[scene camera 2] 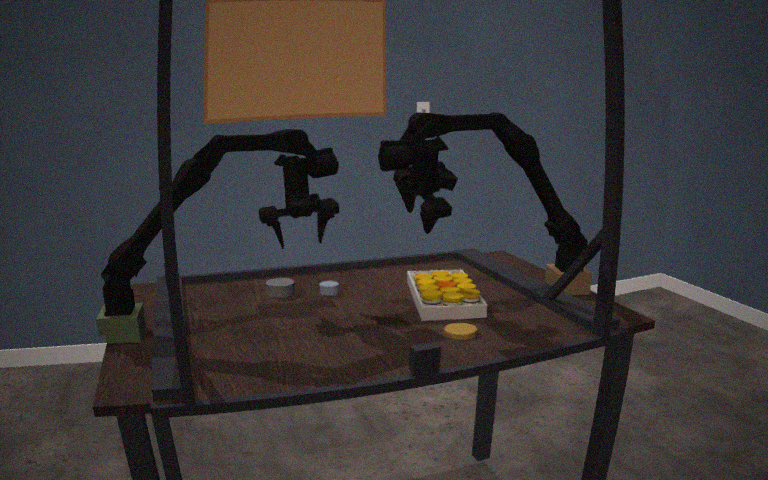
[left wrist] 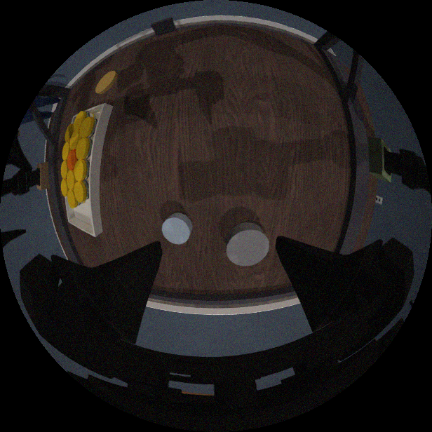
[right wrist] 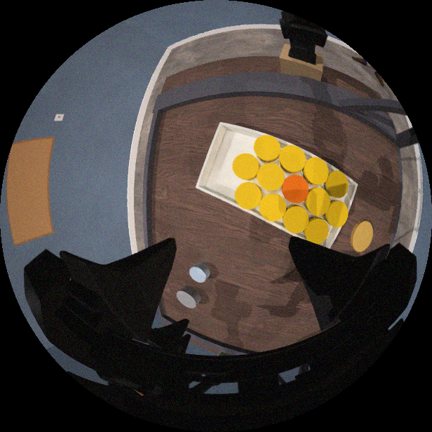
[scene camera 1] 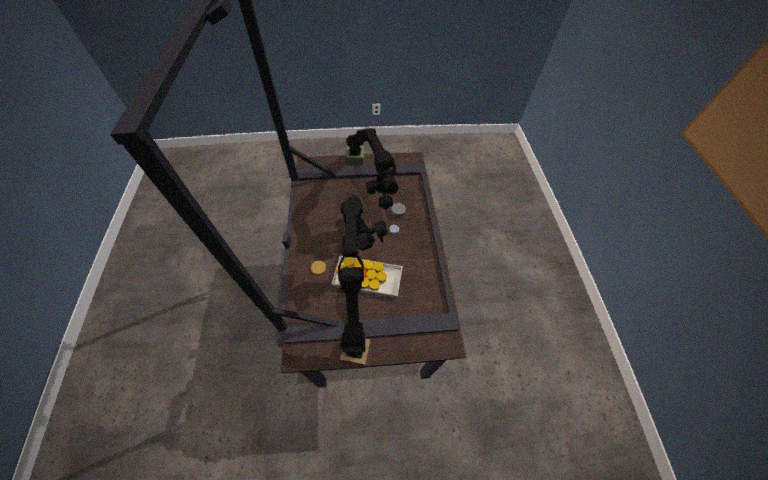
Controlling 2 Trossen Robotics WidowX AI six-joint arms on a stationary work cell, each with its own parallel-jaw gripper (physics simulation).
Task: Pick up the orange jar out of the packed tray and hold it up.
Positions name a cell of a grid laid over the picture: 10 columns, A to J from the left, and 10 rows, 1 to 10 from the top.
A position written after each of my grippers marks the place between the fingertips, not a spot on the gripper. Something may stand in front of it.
Observation:
In view: my left gripper (scene camera 2: D6), my right gripper (scene camera 2: F5), a grey cylinder (left wrist: F6), a pale blue cylinder (left wrist: E6), a dark frame post (scene camera 1: B4) and a tray (right wrist: F5).
My left gripper also shows in the left wrist view (left wrist: F6) and in the right wrist view (right wrist: E8). My right gripper also shows in the right wrist view (right wrist: F6).

